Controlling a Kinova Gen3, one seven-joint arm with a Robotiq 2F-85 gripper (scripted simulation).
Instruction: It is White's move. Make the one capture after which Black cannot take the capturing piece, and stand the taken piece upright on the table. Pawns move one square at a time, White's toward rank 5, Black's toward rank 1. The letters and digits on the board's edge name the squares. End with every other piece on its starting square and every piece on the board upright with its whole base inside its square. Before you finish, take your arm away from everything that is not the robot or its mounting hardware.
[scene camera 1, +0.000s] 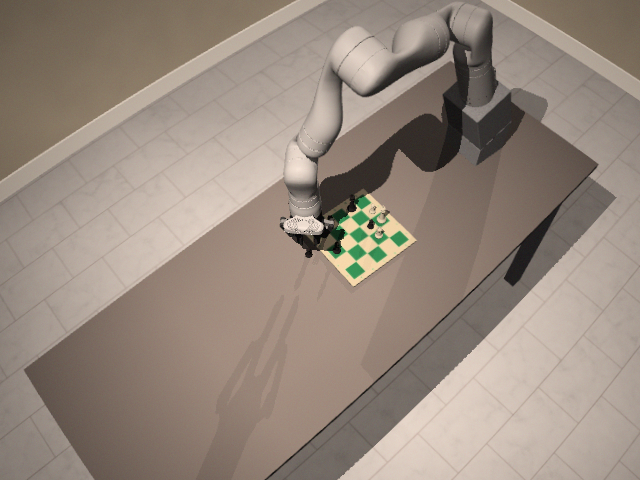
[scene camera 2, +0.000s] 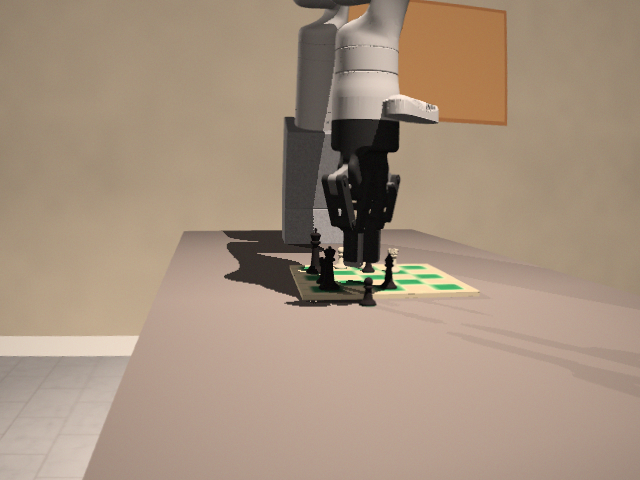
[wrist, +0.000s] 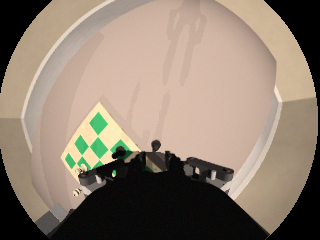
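Note:
Scene camera 1 shows me a board (scene camera 1: 362, 254). In scene camera 2 I see the board (scene camera 2: 413, 280) again, together with my gripper (scene camera 2: 361, 264). The wrist view, too, has both of them in it, my gripper (wrist: 155, 156) and the board (wrist: 99, 135).

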